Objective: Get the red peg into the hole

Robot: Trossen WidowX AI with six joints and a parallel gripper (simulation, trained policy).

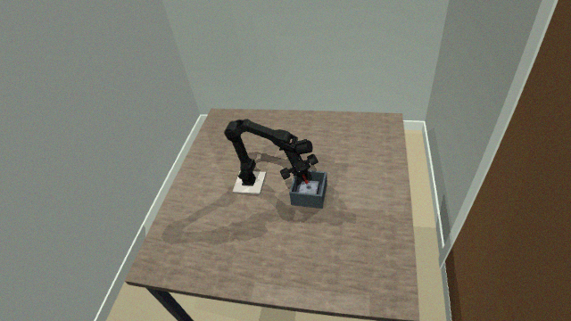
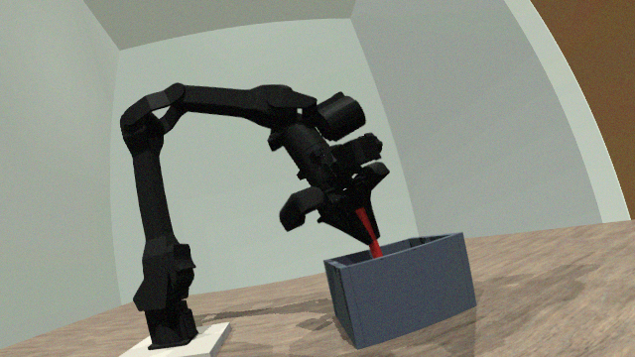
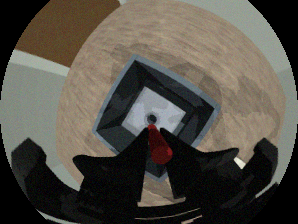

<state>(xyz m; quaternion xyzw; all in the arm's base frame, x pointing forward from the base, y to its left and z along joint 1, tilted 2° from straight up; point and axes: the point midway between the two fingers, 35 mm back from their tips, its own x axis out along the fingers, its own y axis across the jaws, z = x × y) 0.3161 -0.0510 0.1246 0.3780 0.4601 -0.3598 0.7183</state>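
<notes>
Now: gripper tip 10 mm below the red peg. Also, from my gripper tip: grey-blue box 90 mm below, 10 mm ahead; then light grey plate 70 mm below, 10 mm ahead.
</notes>
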